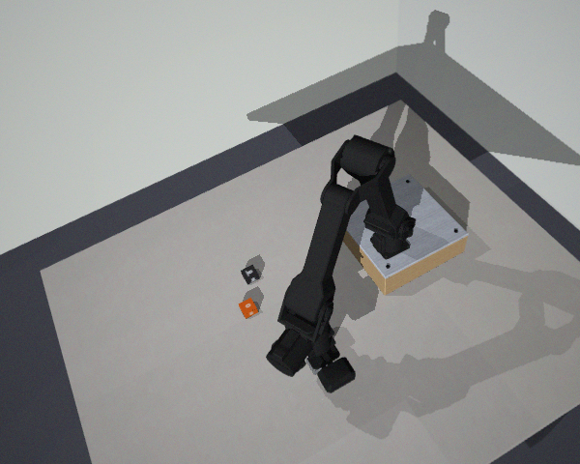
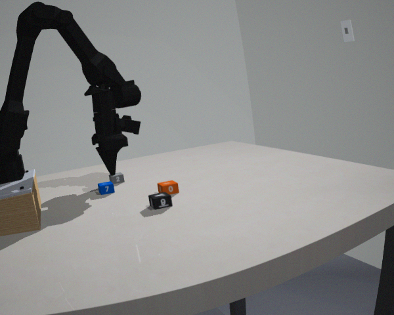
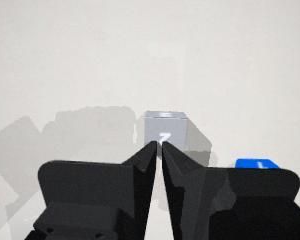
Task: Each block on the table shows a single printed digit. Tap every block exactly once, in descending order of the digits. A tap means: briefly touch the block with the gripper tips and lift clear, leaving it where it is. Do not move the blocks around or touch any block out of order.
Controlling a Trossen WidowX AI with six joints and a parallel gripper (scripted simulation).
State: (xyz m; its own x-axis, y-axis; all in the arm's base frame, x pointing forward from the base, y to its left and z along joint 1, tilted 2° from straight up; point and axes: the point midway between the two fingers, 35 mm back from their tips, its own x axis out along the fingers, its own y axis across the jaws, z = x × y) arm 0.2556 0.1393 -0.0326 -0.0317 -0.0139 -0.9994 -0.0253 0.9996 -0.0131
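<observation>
Now: gripper tip 10 mm short of the grey block marked 2 and 10 mm above it. Also, from my gripper tip: blue block marked 7: 30 mm behind, 90 mm to the right, 10 mm below; then black block marked 9: 40 mm ahead, 270 mm to the right, 10 mm below; then orange block marked 0: 80 mm ahead, 190 mm to the right, 10 mm below.
</observation>
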